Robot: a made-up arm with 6 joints.
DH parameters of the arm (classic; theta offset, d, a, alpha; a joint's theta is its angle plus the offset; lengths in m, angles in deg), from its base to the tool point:
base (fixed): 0 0 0 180
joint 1: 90 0.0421 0.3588 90
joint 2: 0 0.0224 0.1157 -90
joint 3: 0 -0.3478 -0.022 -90
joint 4: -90 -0.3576 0.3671 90
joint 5: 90 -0.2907 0.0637 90
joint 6: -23.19 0 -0.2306 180
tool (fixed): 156.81 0.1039 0 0
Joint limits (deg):
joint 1: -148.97..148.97
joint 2: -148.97..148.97
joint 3: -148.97..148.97
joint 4: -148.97..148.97
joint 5: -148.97..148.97
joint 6: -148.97..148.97
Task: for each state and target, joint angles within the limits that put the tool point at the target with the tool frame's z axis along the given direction. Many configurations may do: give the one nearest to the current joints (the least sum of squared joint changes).
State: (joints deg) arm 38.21 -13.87 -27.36 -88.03 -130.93 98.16
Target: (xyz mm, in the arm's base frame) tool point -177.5 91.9 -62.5 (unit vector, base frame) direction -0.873 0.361 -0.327
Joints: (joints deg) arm 46.19 32.59 -65.85 -83.11 -126.19 79.21
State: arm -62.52 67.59 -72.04 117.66 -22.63 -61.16
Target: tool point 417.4 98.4 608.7 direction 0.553 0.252 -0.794
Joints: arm -107.06 21.58 -124.30 141.20 -48.47 -55.02
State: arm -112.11 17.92 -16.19 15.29 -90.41 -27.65
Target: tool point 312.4 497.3 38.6 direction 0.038 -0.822 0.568
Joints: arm -122.66 -24.05 16.14 -4.94 -46.44 -66.42
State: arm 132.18 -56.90 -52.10 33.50 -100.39 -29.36
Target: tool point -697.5 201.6 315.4 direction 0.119 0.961 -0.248
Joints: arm 126.10 -16.00 -5.73 38.91 -118.24 0.98
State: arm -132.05 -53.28 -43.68 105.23 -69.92 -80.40
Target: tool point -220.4 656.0 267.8 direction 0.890 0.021 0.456
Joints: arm -147.01 -36.14 -51.49 65.08 -80.15 -94.59
